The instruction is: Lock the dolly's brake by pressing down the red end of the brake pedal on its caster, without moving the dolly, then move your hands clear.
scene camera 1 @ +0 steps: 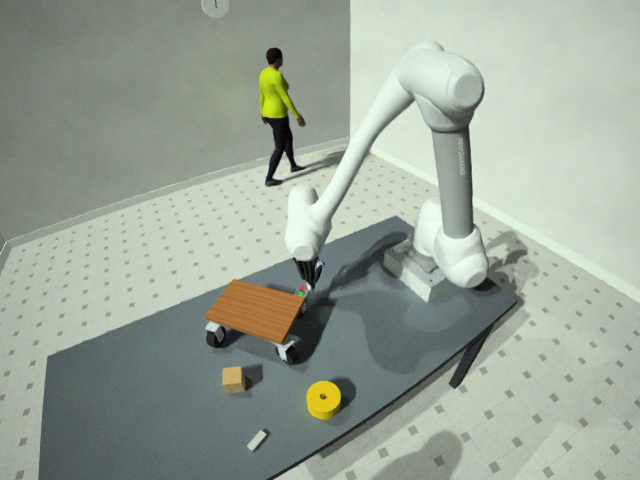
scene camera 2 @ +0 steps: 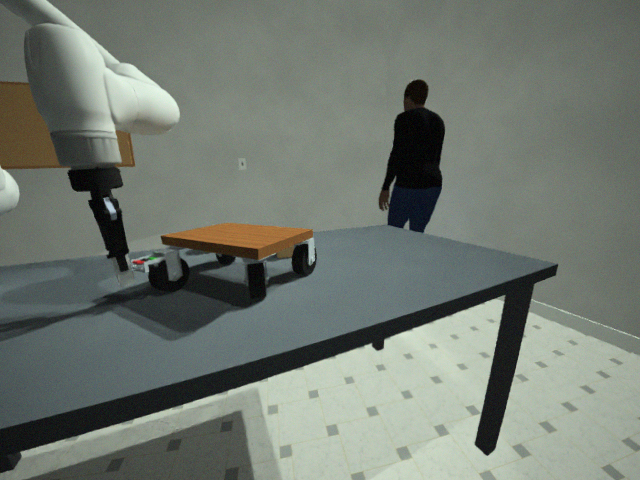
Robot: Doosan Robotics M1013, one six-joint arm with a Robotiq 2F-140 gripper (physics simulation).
Note:
I see my gripper, a dolly and a yellow disc.

